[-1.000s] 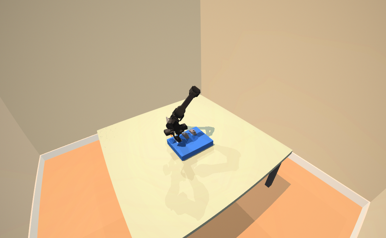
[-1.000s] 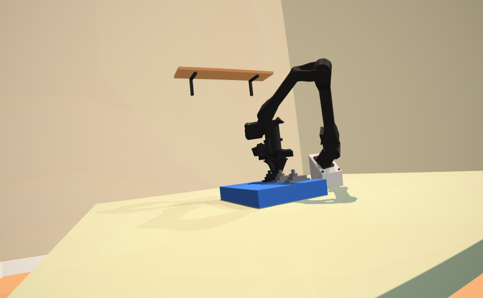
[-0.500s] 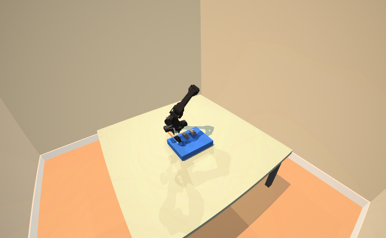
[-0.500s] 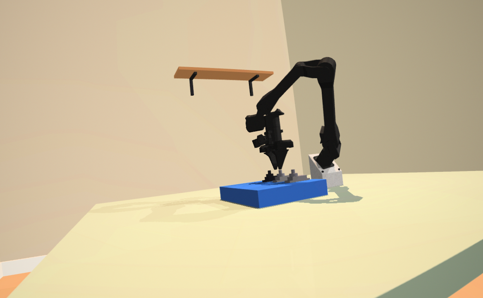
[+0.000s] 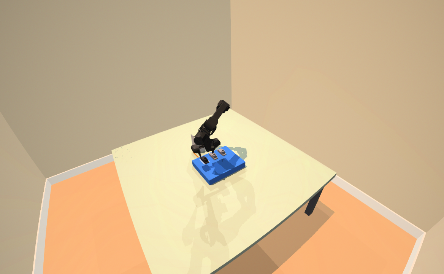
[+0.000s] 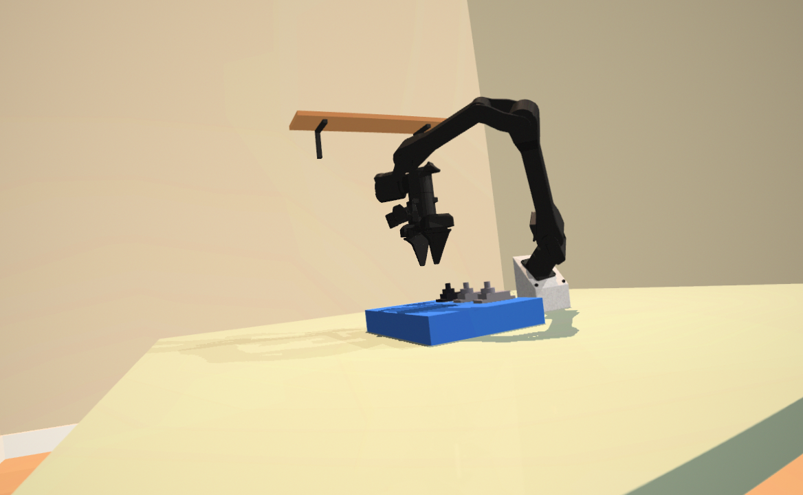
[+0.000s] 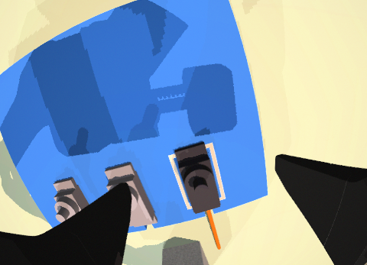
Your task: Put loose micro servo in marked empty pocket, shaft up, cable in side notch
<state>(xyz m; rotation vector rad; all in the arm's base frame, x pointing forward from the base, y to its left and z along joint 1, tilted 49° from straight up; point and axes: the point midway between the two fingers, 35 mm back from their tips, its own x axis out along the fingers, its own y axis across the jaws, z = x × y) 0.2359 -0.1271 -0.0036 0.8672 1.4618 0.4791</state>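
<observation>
My gripper tip is 11 cm above the blue deck, 7 cm to the right of it and 6 cm short of it.
</observation>
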